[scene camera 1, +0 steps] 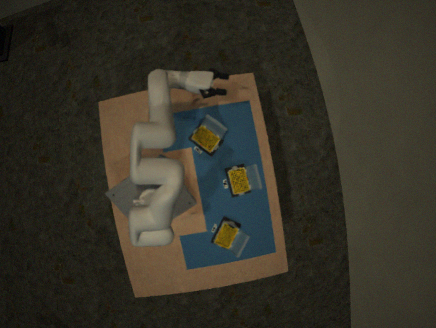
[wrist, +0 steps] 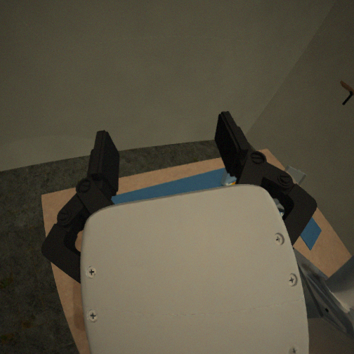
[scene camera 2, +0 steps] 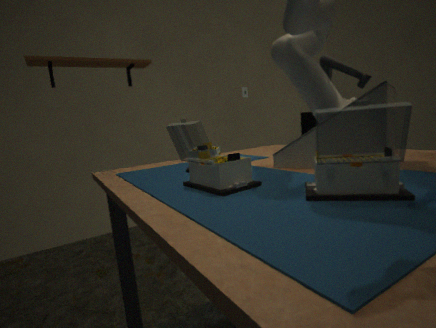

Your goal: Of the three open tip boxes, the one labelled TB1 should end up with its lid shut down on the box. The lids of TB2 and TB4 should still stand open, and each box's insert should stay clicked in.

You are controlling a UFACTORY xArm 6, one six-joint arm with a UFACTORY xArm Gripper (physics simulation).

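Frame: origin at the arm's base, x ahead, y left, z up, level; centimetres.
Seen in the pictures: gripper, fingertip midpoint: (scene camera 1: 227, 84).
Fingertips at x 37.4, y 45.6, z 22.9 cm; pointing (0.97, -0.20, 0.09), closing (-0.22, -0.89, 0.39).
Pixels of each thing's top centre, then the offset from my fingertips to it. "spot": a spot on its surface instead. Level surfaces: height alone.
- upper box, middle of its top: (scene camera 2: 351, 149) (scene camera 1: 205, 137) dx -9.6, dy -17.3, dz -27.3 cm
- middle box, middle of its top: (scene camera 2: 217, 152) (scene camera 1: 239, 180) dx +5.6, dy -39.4, dz -27.3 cm
- lower box, middle of its top: (scene camera 2: 204, 144) (scene camera 1: 226, 236) dx -2.5, dy -67.1, dz -27.3 cm
- upper lid, surface spot: (scene camera 1: 215, 124) spot: dx -4.7, dy -11.6, dz -23.8 cm
- middle lid, surface spot: (scene camera 1: 255, 177) spot: dx +12.9, dy -38.3, dz -24.2 cm
- lower lid, surface spot: (scene camera 1: 240, 244) spot: dx +3.8, dy -71.0, dz -24.3 cm
- left box, middle of its top: (scene camera 2: 222, 155) (scene camera 1: 237, 181) dx +4.4, dy -39.6, dz -28.1 cm
- blue mat, its level: dz -34.7 cm
Three open tip boxes with yellow inserts show in scene camera 1: an upper box (scene camera 1: 206, 138), a middle box (scene camera 1: 239, 180) and a lower box (scene camera 1: 226, 235). Their clear lids, the upper lid (scene camera 1: 215, 124), middle lid (scene camera 1: 255, 177) and lower lid (scene camera 1: 240, 244), stand open. The small label cards are too blurred to read, so I cannot tell which box is TB1. In scene camera 2, a near box (scene camera 2: 357, 177) and a left box (scene camera 2: 220, 172) show raised lids. My gripper (scene camera 1: 226, 84) (wrist: 164, 132) is open and empty, beyond the upper box near the table's end.
The boxes stand on a blue mat (scene camera 1: 240, 212) (scene camera 2: 280, 245) (wrist: 170, 188) on the wooden table (scene camera 1: 160, 280) (scene camera 2: 180, 255). The arm's base plate (scene camera 1: 120, 195) is on the table's left side. A wall shelf (scene camera 2: 90, 62) hangs in the background.
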